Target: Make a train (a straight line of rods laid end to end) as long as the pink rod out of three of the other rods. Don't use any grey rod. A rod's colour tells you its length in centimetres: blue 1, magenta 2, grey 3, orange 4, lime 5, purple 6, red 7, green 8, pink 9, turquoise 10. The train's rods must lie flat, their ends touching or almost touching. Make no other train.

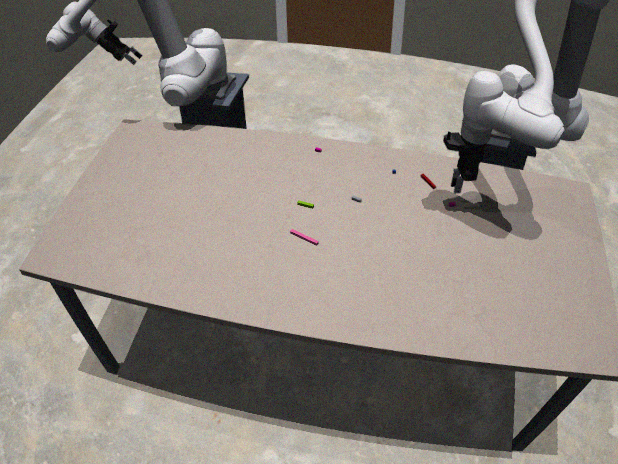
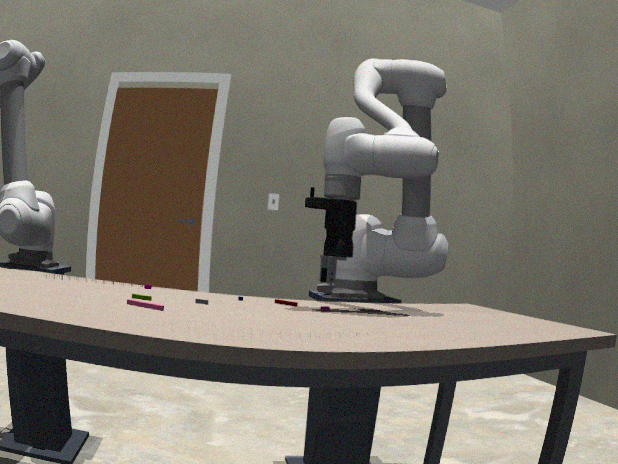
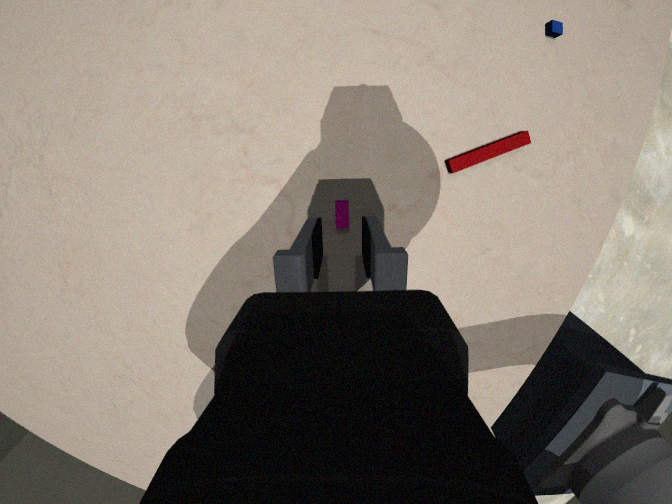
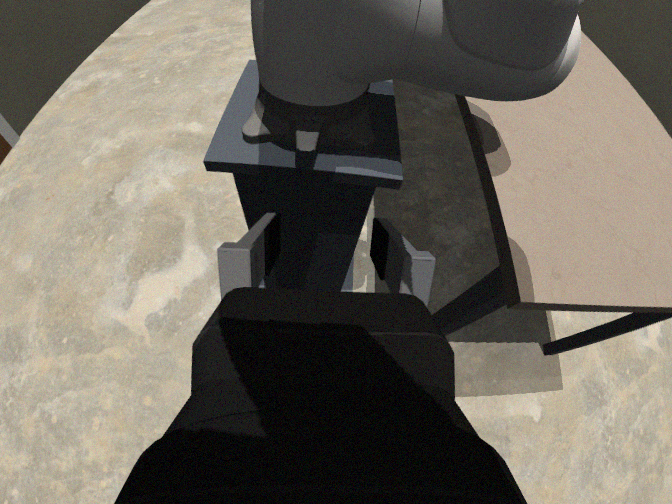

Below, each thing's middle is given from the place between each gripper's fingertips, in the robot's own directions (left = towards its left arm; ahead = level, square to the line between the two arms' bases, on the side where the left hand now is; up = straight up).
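Labels:
I see the red rod (image 3: 522, 138), and my left hand (image 2: 327, 282) is 8 cm to the left of it, 9 cm past it and 8 cm above it.
My right gripper is 37 cm short of the red rod, 125 cm to the right of it and 15 cm above it.

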